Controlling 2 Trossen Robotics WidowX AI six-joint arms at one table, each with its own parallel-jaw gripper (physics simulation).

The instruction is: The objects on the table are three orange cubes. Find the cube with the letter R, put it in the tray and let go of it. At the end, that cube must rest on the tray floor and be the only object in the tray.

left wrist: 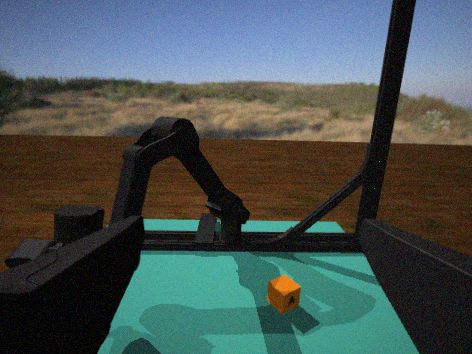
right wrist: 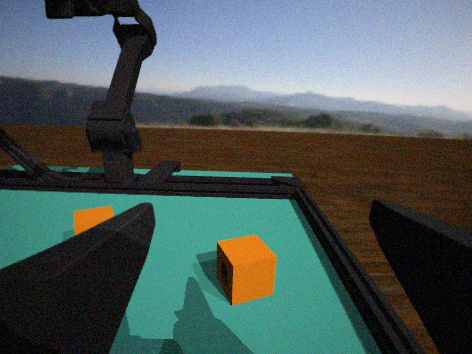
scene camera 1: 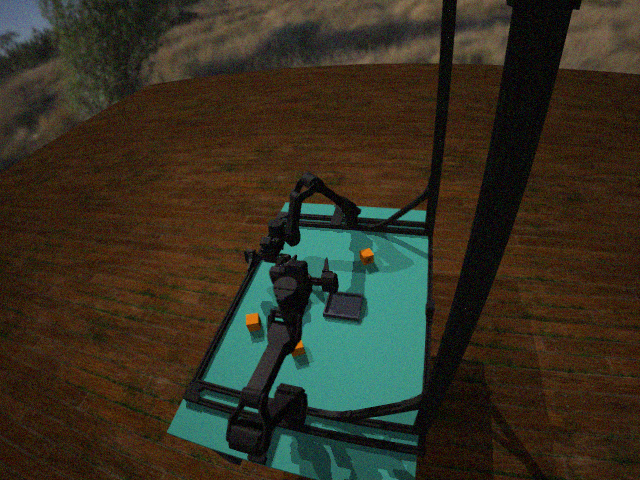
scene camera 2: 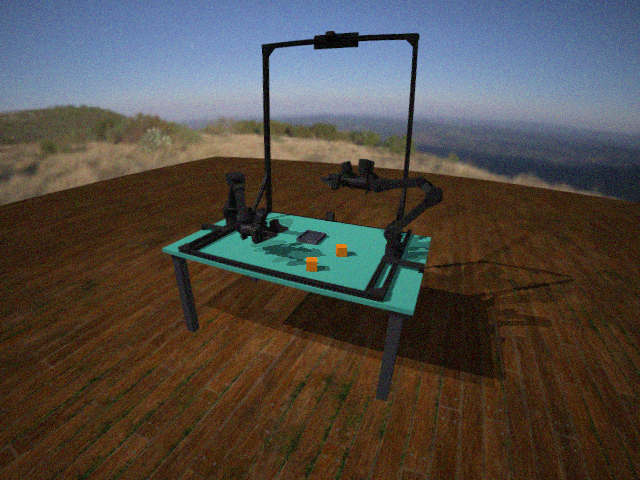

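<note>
The R cube lies near the table's long edge; its dark letter shows at a steep angle in the right wrist view. A second orange cube shows no readable letter. The cube with the letter A lies toward the far end in scene camera 1. The dark square tray is empty. My right gripper is open and low, with the R cube ahead between its fingers, not touching. My left gripper is open, high above the table.
A black frame rail borders the teal table top, with tall posts on one side. In scene camera 1 my left arm partly covers the second cube. In the right wrist view the right-hand rail runs close beside the R cube.
</note>
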